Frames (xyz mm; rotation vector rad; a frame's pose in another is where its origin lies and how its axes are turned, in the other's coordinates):
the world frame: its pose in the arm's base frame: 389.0 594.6 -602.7 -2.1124 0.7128 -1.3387
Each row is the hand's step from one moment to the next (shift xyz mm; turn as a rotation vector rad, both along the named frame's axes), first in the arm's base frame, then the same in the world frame.
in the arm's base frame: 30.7 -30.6 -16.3 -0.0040 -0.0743 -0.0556
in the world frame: 21.7 28.5 29.3 0.0136 0.0917 0.0050
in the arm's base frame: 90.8 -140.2 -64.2 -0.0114 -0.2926 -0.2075
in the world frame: 87.8 130.8 84.8 0.0625 0.3529 0.0195
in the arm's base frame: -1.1 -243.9 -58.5 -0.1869 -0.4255 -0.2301
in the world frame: 128.0 215.0 -17.8 0.0737 0.4896 -0.1541
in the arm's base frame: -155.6 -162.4 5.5 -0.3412 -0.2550 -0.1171
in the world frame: 56.4 135.9 -170.2 -0.0270 0.3133 -0.3103
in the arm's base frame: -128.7 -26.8 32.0 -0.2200 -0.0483 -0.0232
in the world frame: -8.9 16.5 -134.0 -0.0630 0.0831 -0.2010
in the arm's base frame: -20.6 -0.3 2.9 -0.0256 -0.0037 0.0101
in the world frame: -5.5 1.3 -20.0 -0.0005 -0.0004 -0.0278
